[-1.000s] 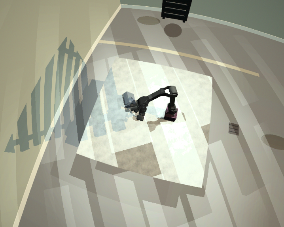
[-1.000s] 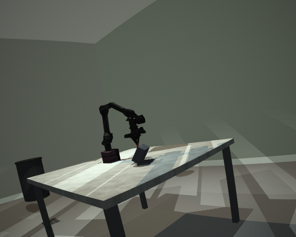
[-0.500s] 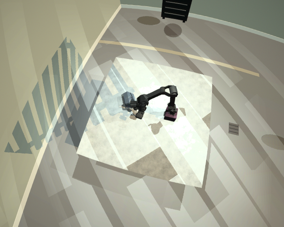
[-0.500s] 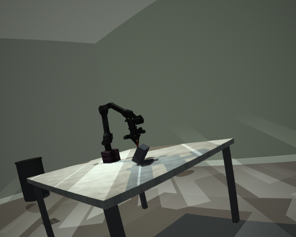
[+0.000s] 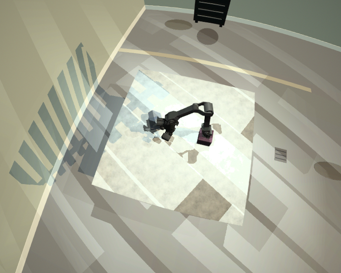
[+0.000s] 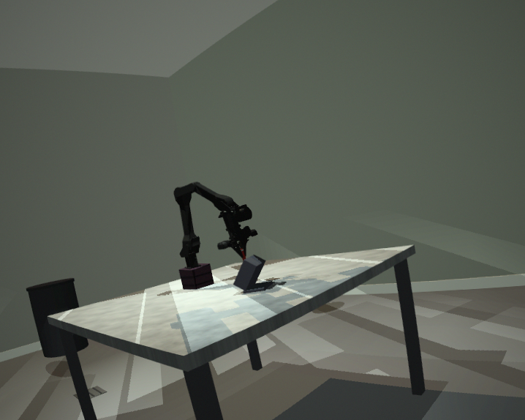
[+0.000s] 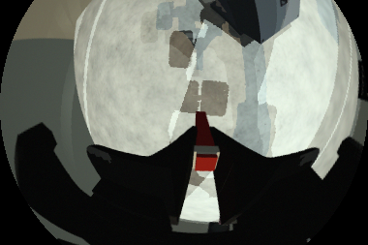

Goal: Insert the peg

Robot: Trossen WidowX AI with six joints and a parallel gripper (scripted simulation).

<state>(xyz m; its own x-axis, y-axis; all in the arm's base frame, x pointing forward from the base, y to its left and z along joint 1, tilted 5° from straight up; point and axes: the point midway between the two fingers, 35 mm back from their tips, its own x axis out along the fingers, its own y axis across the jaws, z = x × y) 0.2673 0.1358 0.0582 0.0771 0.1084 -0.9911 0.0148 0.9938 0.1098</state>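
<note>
My gripper tip is 190 mm short of the grey sloped panel, 100 mm to the left of it and 40 mm above it. The rest, counted from my gripper tip: red peg 20 mm above.
</note>
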